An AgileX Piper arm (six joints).
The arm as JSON. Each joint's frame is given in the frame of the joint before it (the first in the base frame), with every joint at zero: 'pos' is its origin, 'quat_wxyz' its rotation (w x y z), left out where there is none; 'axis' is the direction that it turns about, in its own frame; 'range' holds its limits. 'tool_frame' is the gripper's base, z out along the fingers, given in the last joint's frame.
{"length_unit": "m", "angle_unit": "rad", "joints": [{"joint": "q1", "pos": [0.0, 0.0, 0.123], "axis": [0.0, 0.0, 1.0], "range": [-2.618, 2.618]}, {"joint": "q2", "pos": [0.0, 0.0, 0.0], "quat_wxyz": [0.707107, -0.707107, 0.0, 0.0], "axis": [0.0, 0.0, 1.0], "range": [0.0, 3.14]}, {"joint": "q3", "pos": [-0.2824, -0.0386, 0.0], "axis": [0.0, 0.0, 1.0], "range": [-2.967, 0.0]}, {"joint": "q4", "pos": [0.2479, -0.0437, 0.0], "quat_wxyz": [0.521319, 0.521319, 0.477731, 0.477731], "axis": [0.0, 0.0, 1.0], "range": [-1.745, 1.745]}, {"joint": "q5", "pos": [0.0, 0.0, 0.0], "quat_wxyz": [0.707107, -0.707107, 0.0, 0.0], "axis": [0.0, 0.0, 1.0], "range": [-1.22, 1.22]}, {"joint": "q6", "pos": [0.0, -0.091, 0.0], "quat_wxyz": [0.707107, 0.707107, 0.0, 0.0], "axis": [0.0, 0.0, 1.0], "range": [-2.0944, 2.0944]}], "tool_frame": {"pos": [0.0, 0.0, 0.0]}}
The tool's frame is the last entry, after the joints.
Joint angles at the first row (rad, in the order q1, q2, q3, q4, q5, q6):
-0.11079 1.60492 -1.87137 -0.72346 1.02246 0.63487
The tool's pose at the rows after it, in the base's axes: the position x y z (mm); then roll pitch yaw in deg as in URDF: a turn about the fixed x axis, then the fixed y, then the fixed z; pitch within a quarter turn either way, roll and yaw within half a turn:
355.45, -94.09, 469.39, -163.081, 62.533, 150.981
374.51, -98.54, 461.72, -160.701, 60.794, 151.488
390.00, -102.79, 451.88, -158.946, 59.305, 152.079
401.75, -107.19, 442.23, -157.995, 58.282, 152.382
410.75, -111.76, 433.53, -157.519, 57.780, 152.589
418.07, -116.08, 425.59, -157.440, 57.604, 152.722
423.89, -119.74, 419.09, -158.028, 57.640, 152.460
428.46, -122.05, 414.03, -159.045, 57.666, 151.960
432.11, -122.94, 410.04, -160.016, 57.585, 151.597
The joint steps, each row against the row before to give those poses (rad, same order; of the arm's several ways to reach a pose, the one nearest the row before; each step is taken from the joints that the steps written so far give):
-0.00001 0.10455 -0.12557 -0.01361 0.06688 -0.01376
-0.00120 0.08607 -0.09381 -0.00964 0.04691 -0.01440
-0.00400 0.06647 -0.06144 -0.00441 0.02471 -0.01075
-0.00686 0.04763 -0.03553 -0.00045 0.00649 -0.00465
-0.00872 0.03321 -0.01669 0.00050 -0.00861 0.00081
-0.00907 0.02401 -0.00503 0.00201 -0.01809 0.00418
-0.00857 0.01769 -0.00140 0.00637 -0.02079 0.00554
-0.00613 0.01323 -0.00125 0.01035 -0.01763 0.00409
-0.00305 0.01001 -0.00115 0.01132 -0.01311 0.00121

